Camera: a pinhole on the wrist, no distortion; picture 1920 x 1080 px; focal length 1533.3 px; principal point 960.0 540.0 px. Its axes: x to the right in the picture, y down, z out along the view. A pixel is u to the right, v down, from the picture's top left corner.
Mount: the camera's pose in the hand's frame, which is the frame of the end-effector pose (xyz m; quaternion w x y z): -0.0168 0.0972 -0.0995 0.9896 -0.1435 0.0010 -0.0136
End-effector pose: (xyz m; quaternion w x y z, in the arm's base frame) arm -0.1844 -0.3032 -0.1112 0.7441 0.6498 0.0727 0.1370
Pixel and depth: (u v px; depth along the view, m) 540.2 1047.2 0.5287
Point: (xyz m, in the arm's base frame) -0.2742 -0.6382 0.3433
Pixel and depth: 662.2 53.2 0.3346
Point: -0.2012 -0.5551 0.0104
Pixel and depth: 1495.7 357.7 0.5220
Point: 0.0746 -0.6289 0.1398
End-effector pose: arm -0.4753 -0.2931 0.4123 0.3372 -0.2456 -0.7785 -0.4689
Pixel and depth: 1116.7 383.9 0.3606
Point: -0.4506 0.0101 0.4351
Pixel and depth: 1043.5 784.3 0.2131
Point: -0.3687 -0.1245 0.4855
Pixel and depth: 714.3 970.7 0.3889
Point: -0.2791 0.0570 0.4531
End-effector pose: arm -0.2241 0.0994 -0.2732 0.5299 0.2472 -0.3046 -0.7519
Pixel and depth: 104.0 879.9 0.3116
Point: -0.1237 0.2469 0.0448
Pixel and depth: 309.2 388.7 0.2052
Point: -0.1734 0.1823 -0.0973
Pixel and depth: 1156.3 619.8 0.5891
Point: -0.3726 0.0556 0.2500
